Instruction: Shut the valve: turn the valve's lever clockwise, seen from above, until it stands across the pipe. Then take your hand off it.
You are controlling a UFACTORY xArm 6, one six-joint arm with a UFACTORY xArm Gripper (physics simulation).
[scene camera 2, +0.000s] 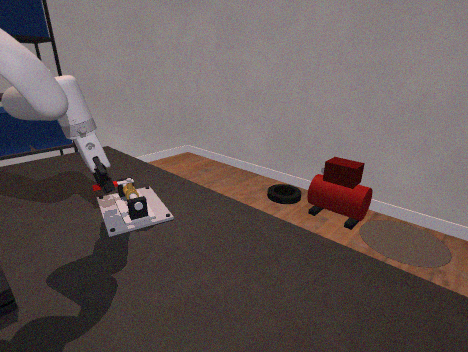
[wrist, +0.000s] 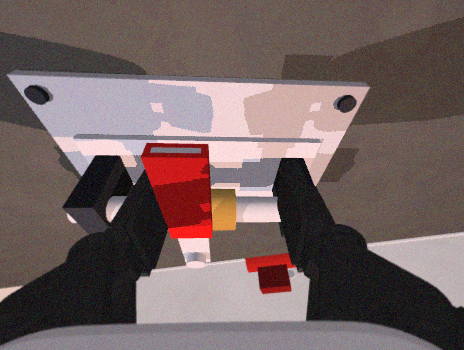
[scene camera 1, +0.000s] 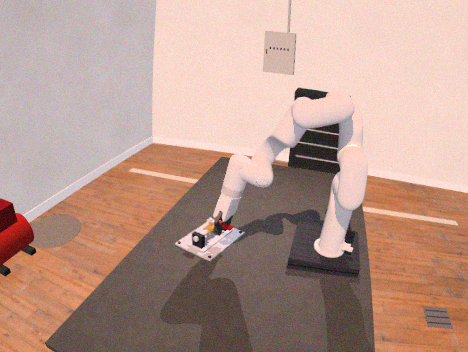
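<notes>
The valve's red lever point(scene camera 1: 227, 226) point(scene camera 2: 97, 187) point(wrist: 182, 185) stands about square across the pipe point(wrist: 257, 209), its red end toward the top of the wrist view. A brass valve body point(scene camera 1: 209, 227) point(scene camera 2: 131, 192) point(wrist: 223, 210) sits on the pipe beneath it. The pipe is held over a white plate point(scene camera 1: 187, 243) point(scene camera 2: 160, 212) point(wrist: 230, 100). My gripper point(scene camera 1: 222, 223) point(scene camera 2: 105, 185) point(wrist: 223, 186) is open, its fingers wide apart around the lever. The left finger in the wrist view is close beside the lever; a wide gap separates the right finger from it. Whether the left finger touches is unclear.
A black bracket point(scene camera 1: 198, 239) point(scene camera 2: 138, 207) point(wrist: 95, 190) holds one pipe end. The plate lies on a dark table point(scene camera 1: 125, 300) point(scene camera 2: 300, 290). The arm's dark base block point(scene camera 1: 300, 262) stands at the right. A red compressor point(scene camera 1: 17, 235) point(scene camera 2: 340, 195) point(wrist: 274, 277) stands on the floor.
</notes>
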